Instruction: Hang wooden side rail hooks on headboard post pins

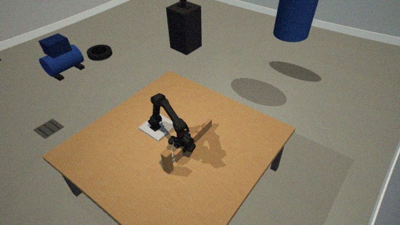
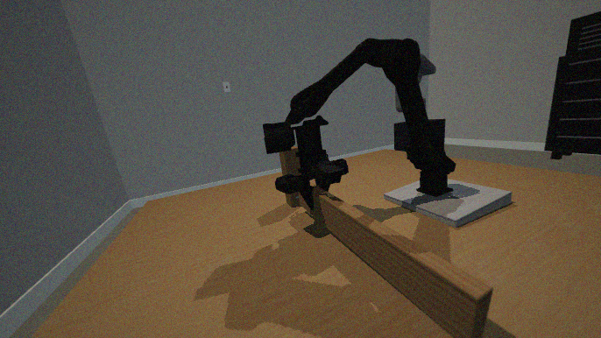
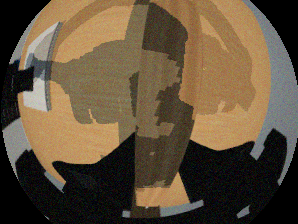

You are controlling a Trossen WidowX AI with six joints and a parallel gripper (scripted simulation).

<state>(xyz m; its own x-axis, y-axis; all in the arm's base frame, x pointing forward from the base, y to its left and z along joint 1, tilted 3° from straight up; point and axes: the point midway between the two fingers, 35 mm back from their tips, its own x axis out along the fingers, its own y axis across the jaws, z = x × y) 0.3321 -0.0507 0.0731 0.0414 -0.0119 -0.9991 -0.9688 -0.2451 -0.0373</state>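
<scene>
My gripper tip is now 15 cm to the left of the wooden headboard post, 4 cm below it and 1 cm short of it.
</scene>
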